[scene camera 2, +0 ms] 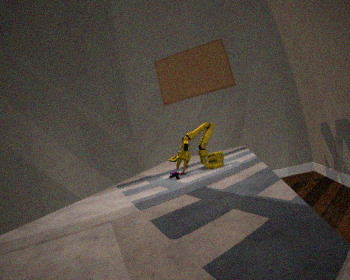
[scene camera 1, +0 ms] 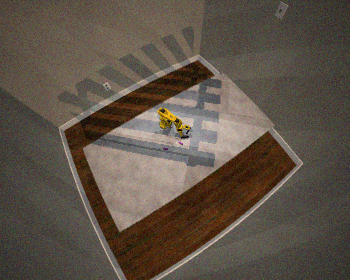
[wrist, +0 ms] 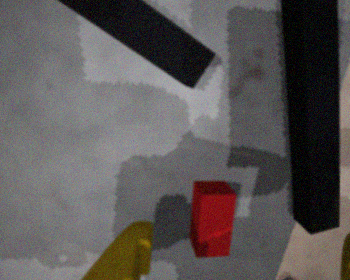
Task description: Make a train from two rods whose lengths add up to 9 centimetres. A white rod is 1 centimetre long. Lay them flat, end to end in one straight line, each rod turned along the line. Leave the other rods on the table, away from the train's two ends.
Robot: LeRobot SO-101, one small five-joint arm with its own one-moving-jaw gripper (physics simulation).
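Places are measured from the arm's base along level axes (x ahead, y left, z up), in centimetres.
Pixels of known places: hand, its tool point: (scene camera 2: 183,170) (scene camera 1: 181,131) (wrist: 151,241); arm's base, origin of its link: (scene camera 2: 211,167) (scene camera 1: 166,125).
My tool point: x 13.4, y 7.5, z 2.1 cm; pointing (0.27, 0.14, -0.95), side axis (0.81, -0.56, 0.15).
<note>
Ahead of a thing's pixels: the offset from my tool point to its middle. "spot": to the spot under its first point. Level surfaces: height alone.
A short red rod {dx +1.4, dy -1.4, dz -1.6 cm} (wrist: 212,220) (scene camera 2: 183,173) shows between and past the jaws in the wrist view, apart from both. One black rod {spot: dx +2.4, dy +3.9, dz -1.1 cm} (wrist: 145,40) lies slanted at the upper left of the wrist view. Another black rod {dx +5.5, dy -0.4, dz -1.6 cm} (wrist: 314,115) runs down its right side, roughly parallel to the red rod, with a gap between them. Black also shows by the jaws in scene camera 1. My gripper (wrist: 245,237) (scene camera 1: 183,134) (scene camera 2: 181,171) is open, with nothing between its jaws. Its left jaw tip shows lower left in the wrist view; a sliver of the other shows at the right edge.
A pink-purple rod {dx +8.0, dy -6.5, dz -1.6 cm} (scene camera 1: 180,143) lies near the gripper, and a darker purple rod {dx +4.9, dy -19.9, dz -1.6 cm} (scene camera 1: 165,149) lies farther left. The rods lie on the pale table {dz -2.1 cm} (scene camera 1: 145,185), crossed by shadow bands. In scene camera 2, the small rods are crowded together near the jaws and hard to separate.
</note>
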